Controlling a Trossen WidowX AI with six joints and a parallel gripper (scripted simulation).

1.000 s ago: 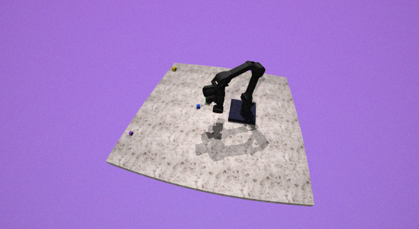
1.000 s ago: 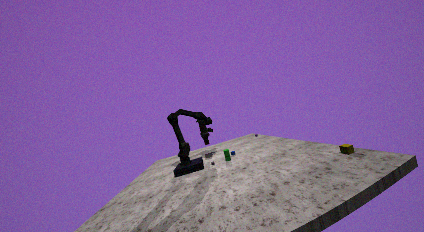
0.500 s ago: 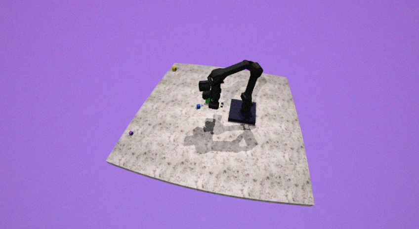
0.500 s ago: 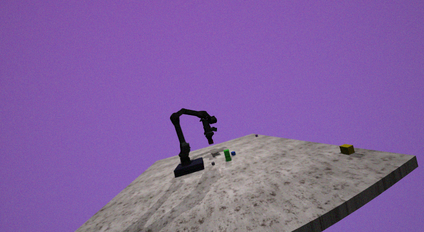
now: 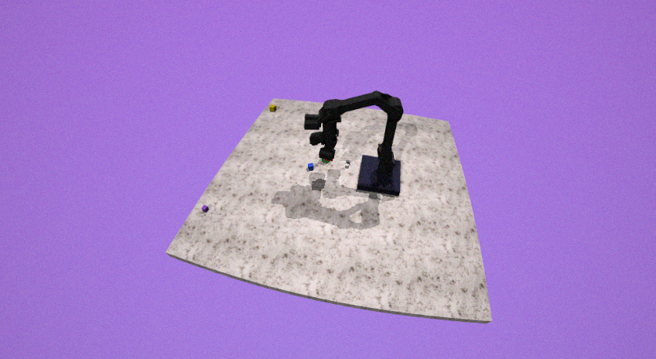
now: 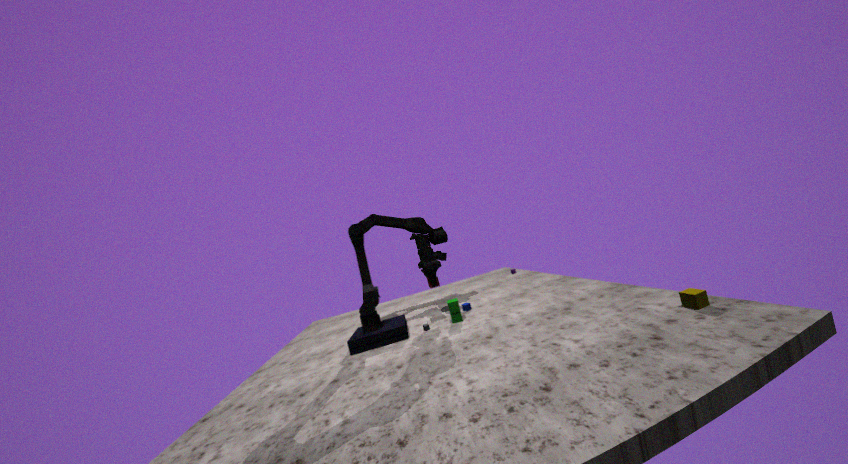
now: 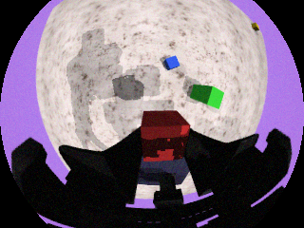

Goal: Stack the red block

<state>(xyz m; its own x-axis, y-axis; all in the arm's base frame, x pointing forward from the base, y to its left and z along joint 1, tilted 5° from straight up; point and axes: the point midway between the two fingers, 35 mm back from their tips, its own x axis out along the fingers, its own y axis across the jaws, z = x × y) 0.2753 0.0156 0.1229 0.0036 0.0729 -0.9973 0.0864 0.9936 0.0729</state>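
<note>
My gripper tip is now 11 cm above the blue cube, 10 cm short of it and 5 cm to the left of it. The rest, counted from my gripper tip: purple cube: 55 cm ahead, 26 cm to the left, 12 cm below; then tiny dark cube: 12 cm below, 10 cm to the right, 9 cm behind; then red block: 1 cm above.
</note>
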